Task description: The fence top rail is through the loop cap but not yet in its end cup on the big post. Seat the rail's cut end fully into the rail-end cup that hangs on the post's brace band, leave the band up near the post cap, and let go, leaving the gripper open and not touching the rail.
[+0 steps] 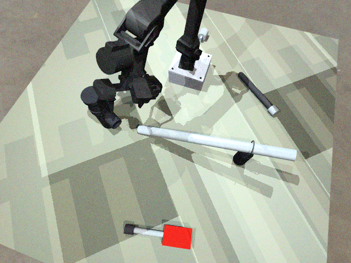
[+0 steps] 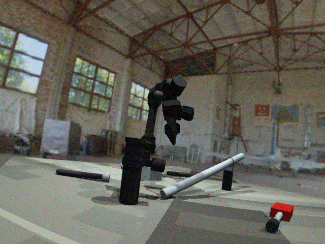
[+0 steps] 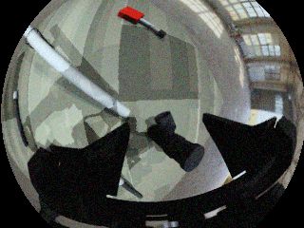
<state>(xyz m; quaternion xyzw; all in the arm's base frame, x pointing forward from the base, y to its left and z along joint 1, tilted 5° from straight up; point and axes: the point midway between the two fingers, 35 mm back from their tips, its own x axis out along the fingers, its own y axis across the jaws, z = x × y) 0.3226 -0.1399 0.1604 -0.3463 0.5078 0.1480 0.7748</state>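
Now: the dark rail-end cup 80 mm to the right of my gripper tip and 90 mm below it. Also, from my gripper tip: red-headed mallet (330 mm ahead, 150 mm to the left, 200 mm below); then short dark post (10 mm ahead, 410 mm to the left, 110 mm below).
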